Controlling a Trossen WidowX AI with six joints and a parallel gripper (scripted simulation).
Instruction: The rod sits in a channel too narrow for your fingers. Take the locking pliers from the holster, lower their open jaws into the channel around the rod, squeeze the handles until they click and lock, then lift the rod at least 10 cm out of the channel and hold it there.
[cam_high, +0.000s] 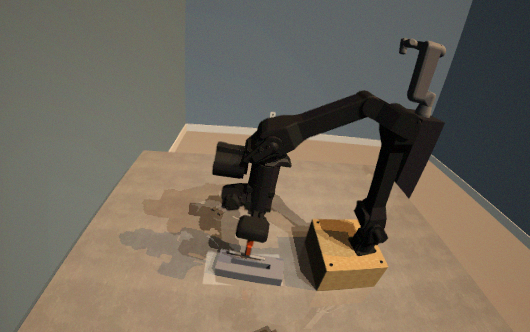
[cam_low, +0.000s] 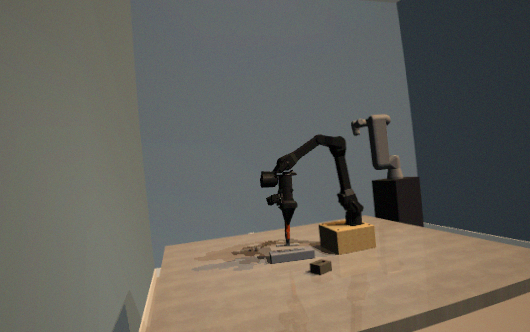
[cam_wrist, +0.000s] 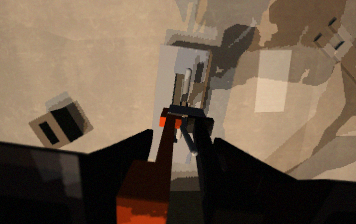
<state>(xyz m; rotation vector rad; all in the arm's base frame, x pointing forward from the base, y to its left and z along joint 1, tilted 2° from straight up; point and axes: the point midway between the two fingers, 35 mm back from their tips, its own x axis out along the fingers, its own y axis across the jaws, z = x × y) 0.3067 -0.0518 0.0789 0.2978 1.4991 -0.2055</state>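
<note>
The metal rod lies 90 mm below my gripper tip and 10 mm ahead of it. Round my gripper tip: grey channel block 130 mm below, 10 mm to the left; dark holster 230 mm to the left, 140 mm below; orange handle 10 mm to the left.
</note>
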